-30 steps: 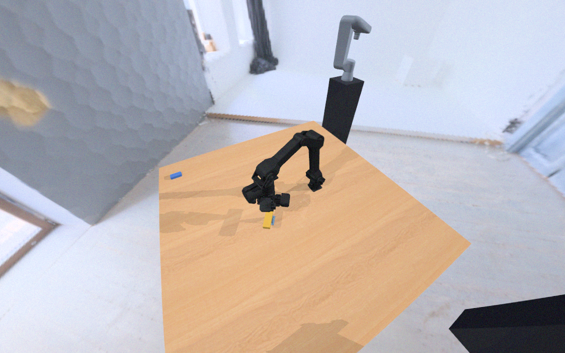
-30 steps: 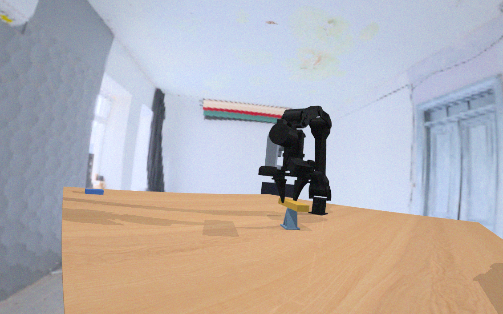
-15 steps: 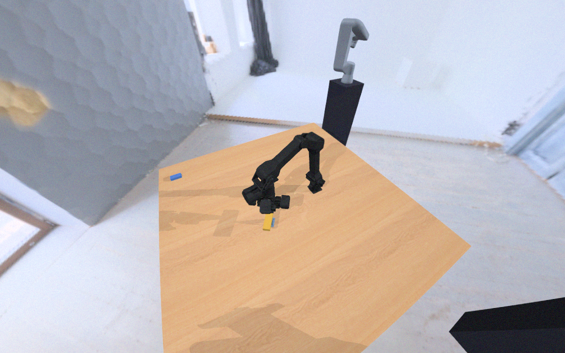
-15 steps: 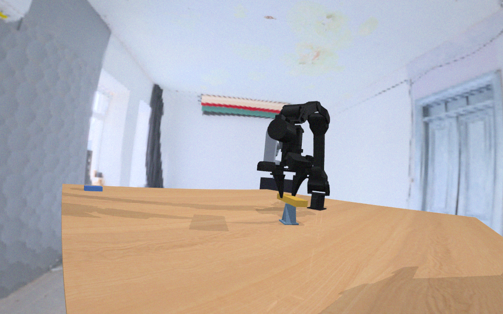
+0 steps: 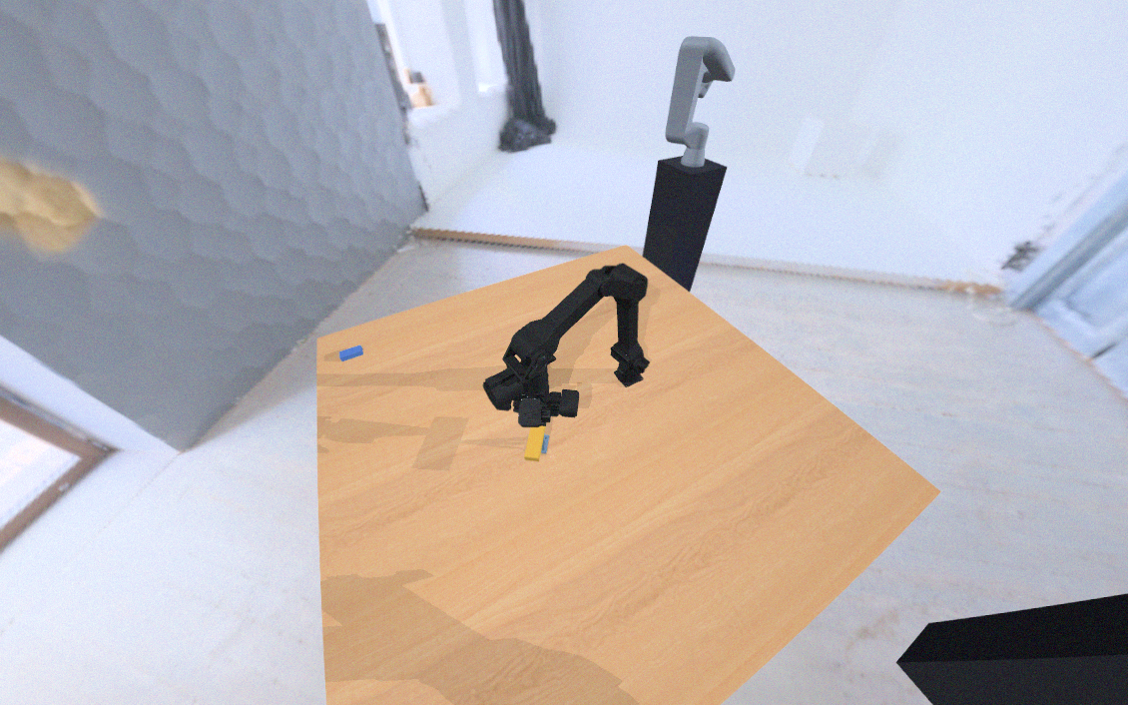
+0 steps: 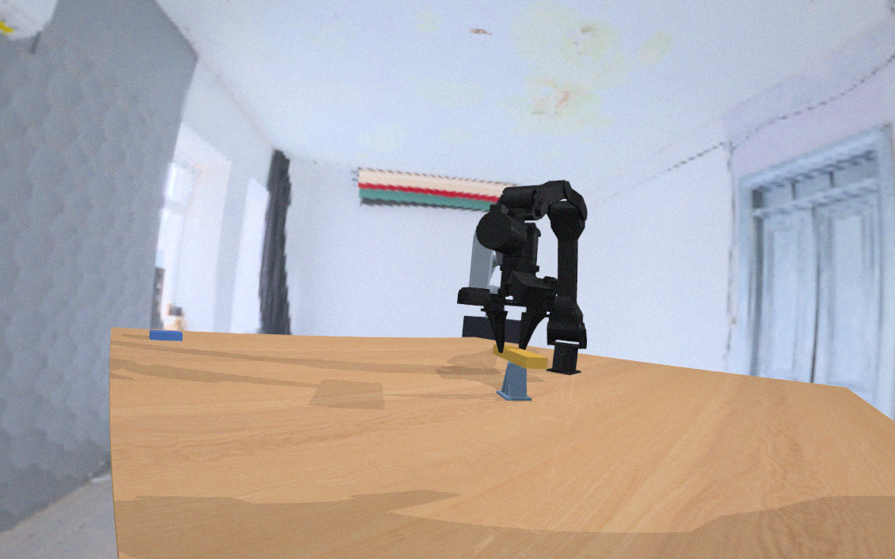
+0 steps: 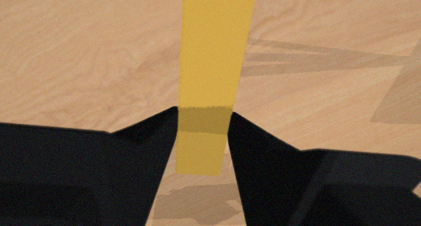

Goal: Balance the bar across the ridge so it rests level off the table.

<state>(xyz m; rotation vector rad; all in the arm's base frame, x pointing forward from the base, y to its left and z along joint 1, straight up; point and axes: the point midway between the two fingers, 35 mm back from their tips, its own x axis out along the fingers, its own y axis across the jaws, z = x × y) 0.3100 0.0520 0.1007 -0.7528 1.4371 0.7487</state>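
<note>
My gripper tip is now 2 cm short of the yellow bar and 2 cm to the right of it. The rest, counted from my gripper tip: small blue block: 43 cm ahead, 55 cm to the right, 6 cm below.
</note>
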